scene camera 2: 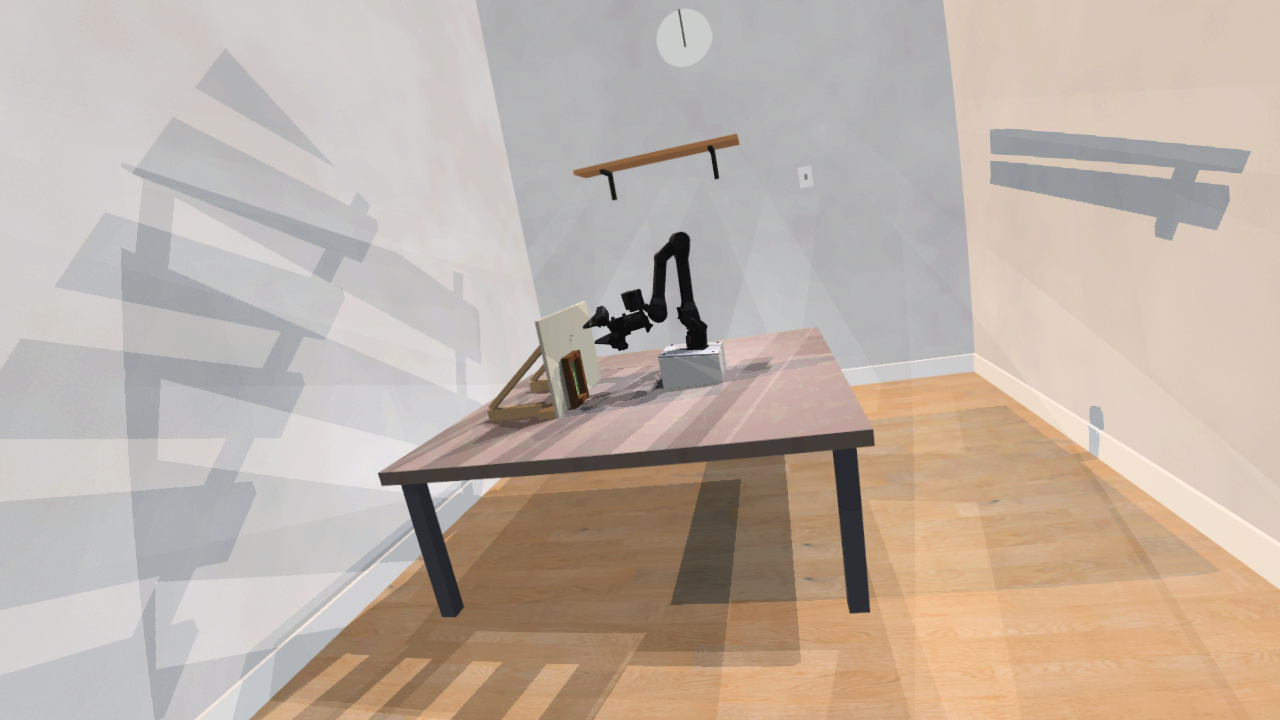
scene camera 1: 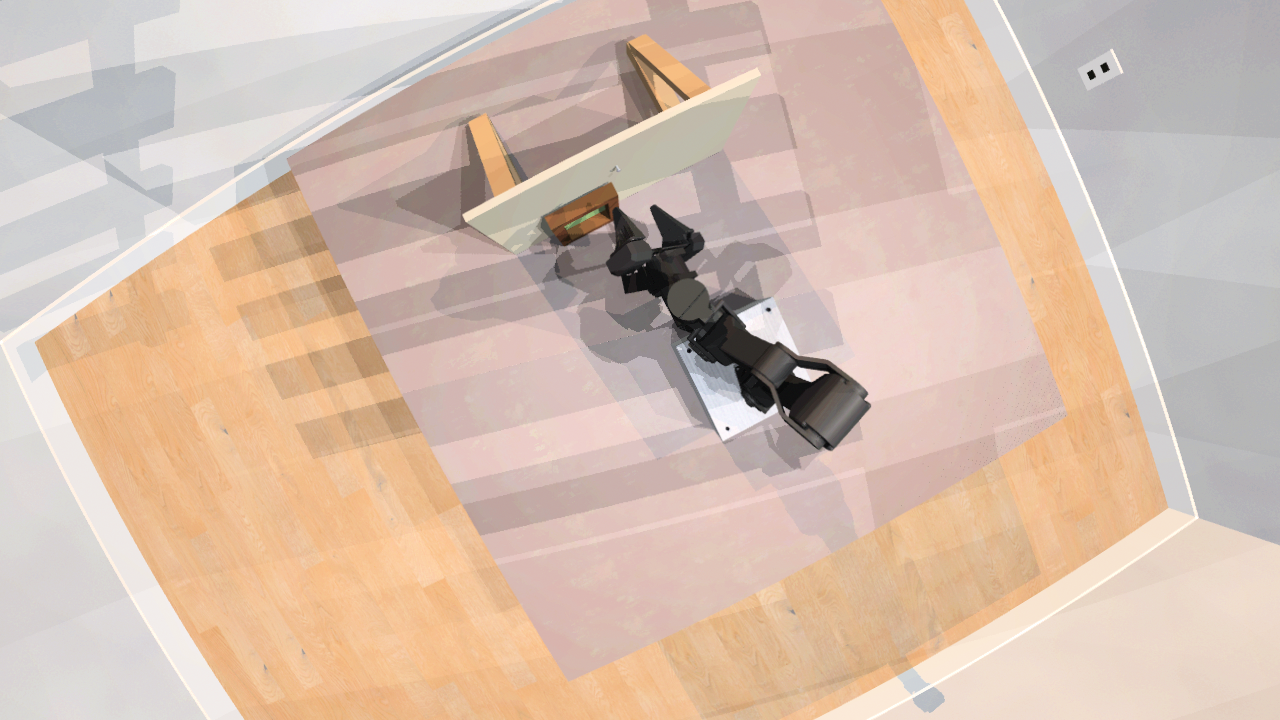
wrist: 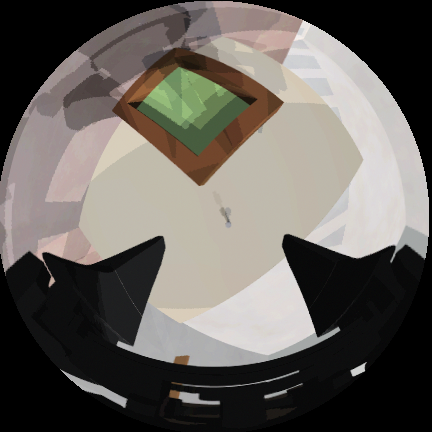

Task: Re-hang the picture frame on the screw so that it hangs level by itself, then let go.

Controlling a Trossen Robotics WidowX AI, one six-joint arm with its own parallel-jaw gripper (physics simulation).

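Frame: origin at the arm's base, x ahead, y left, z up, level; millimetres.
Seen in the pictures: gripper, fingertip midpoint: (scene camera 2: 588, 335) (scene camera 1: 634, 206) (wrist: 224, 241); arm's base, link origin: (scene camera 2: 697, 347) (scene camera 1: 755, 378).
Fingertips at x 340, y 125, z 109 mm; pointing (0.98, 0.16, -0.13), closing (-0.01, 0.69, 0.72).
Observation:
Pixels of each thing's top centre, then the offset from my fingertips to it. Level surfaces: height alone.
- brown picture frame, top centre: (wrist: 243, 141) (scene camera 1: 580, 204) (scene camera 2: 569, 354) 42 mm ahead, 81 mm left, 44 mm down
- small metal screw, top centre: (wrist: 230, 225) (scene camera 1: 617, 167) (scene camera 2: 571, 334) 65 mm ahead, 6 mm left, 10 mm up
- pinkish table, surface height: 214 mm down
The brown picture frame (scene camera 1: 577, 204) (scene camera 2: 567, 385) (wrist: 165, 142) with a green picture stands low against the pale board (scene camera 1: 680, 134) (scene camera 2: 551, 344) (wrist: 300, 150), its lower edge at or near the table. It is off the screw. The small metal screw (scene camera 1: 614, 168) (scene camera 2: 571, 338) (wrist: 227, 218) sticks out of the board above the frame, bare. My gripper (scene camera 1: 636, 210) (scene camera 2: 591, 333) (wrist: 225, 241) is open and empty, in front of the board and above the frame's height. In the wrist view the screw shows between and beyond the fingertips, and the frame lies past them at the upper left.
Wooden braces (scene camera 1: 491, 156) (scene camera 2: 522, 413) hold the board up from behind. The arm stands on a light grey base block (scene camera 1: 726, 420) (scene camera 2: 691, 368) on the pinkish table (scene camera 1: 572, 608) (scene camera 2: 760, 411). A wall shelf (scene camera 2: 657, 156) hangs on the far wall, well away from the arm.

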